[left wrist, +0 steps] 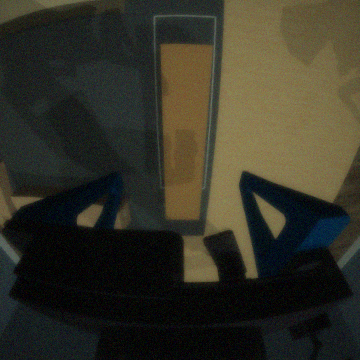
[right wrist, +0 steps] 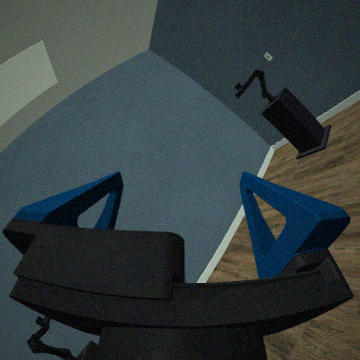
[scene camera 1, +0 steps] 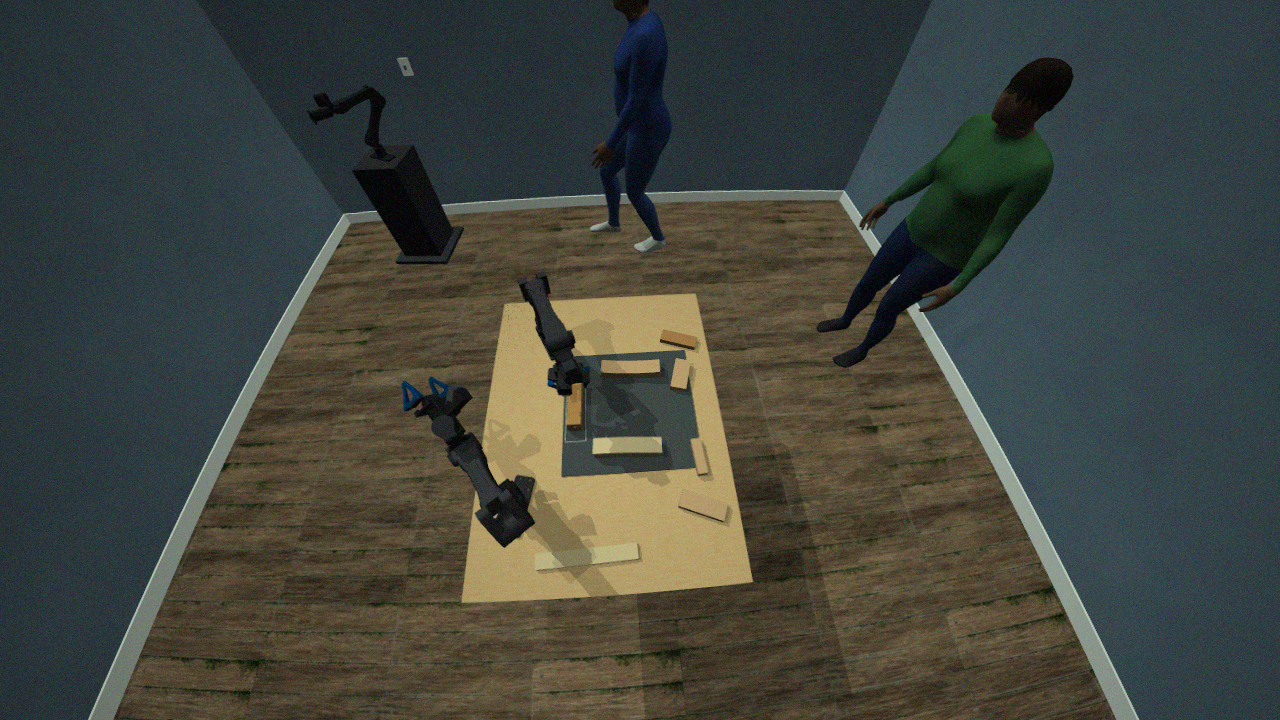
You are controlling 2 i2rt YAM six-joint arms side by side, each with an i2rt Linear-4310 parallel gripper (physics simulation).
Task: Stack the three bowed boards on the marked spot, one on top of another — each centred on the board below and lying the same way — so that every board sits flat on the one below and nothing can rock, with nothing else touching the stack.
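Frame: origin at the left arm's base, x ahead, y left, z up, level; metres.
Where they show: left gripper, fingertip midpoint: (left wrist: 180,177); right gripper, fingertip midpoint: (right wrist: 180,178) (scene camera 1: 416,379); left arm's base, origin of the base link: (left wrist: 226,255).
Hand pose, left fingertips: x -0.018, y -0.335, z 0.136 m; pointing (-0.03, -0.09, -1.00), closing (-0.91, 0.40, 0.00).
Things, the pixels of their top centre, and the offset from my left fingertips. "pt": a spot on its surface instead. Level surfaces: height alone.
- orange-brown board, middle of its top: (left wrist: 183,147) (scene camera 1: 574,396) 0.001 m back, 0.006 m left, 0.079 m down
- marked outline, surface spot: (left wrist: 156,75) pt 0.002 m back, 0.085 m right, 0.130 m down
- tan bowed board, middle of its top: (left wrist: 59,214) (scene camera 1: 631,365) 0.252 m ahead, 0.029 m left, 0.083 m down
- pale yellow board, middle of its top: (scene camera 1: 628,444) 0.091 m ahead, 0.256 m right, 0.079 m down
- long pale strip, middle of its top: (scene camera 1: 586,556) 0.189 m back, 0.509 m right, 0.120 m down
- dark mat, its level: 0.130 m down
- wooden table, its level: 0.136 m down
An orange-brown board (scene camera 1: 574,408) (left wrist: 186,110) lies lengthwise on the marked outline (scene camera 1: 575,441) (left wrist: 156,75) at the mat's left edge; in the left wrist view it sits nearer the outline's lower end and reaches past it. A tan bowed board (scene camera 1: 630,368) lies at the mat's back, and a pale yellow board (scene camera 1: 627,445) near its front. My left gripper (scene camera 1: 568,377) (left wrist: 180,177) is open and empty above the far end of the orange-brown board. My right gripper (scene camera 1: 424,390) (right wrist: 180,178) is open and empty, raised off the table's left side.
Smaller blocks lie at the right: an orange one (scene camera 1: 678,340), a tan one (scene camera 1: 681,373), a narrow one (scene camera 1: 699,456) and a flat one (scene camera 1: 702,505). A long pale strip (scene camera 1: 587,557) lies at the table's front. The dark mat (scene camera 1: 644,402) lies on the wooden table (scene camera 1: 528,333).
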